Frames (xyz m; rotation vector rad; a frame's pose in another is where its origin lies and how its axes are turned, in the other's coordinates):
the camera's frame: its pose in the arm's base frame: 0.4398 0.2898 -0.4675 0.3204 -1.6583 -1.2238
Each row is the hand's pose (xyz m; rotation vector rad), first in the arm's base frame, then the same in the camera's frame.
Working: the arm's base frame: its pose in the camera's frame: 0.6625 0.1129 0.2104 -0.3204 1.6583 1.2238

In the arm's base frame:
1: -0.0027 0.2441 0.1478 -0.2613 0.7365 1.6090
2: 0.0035 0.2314 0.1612 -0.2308 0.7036 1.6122
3: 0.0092 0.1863 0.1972 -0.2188 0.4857 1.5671
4: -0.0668 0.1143 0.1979 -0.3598 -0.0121 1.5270
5: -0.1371 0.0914 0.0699 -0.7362 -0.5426 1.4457
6: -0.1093 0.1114 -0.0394 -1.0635 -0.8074 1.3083
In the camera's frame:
1: 0.5770 0.3447 0.3531 -0.4798 -1.6848 -1.8977
2: 0.5904 0.3522 0.3412 -0.5229 -1.7065 -1.9023
3: 0.6391 0.3636 0.3118 -0.6534 -1.7487 -2.0764
4: 0.7242 0.3067 0.3342 -0.9350 -1.5378 -2.5513
5: 0.7008 0.1671 0.3767 0.8980 0.7268 2.6425
6: 0.6133 0.0945 0.3626 0.7115 0.2127 2.6537

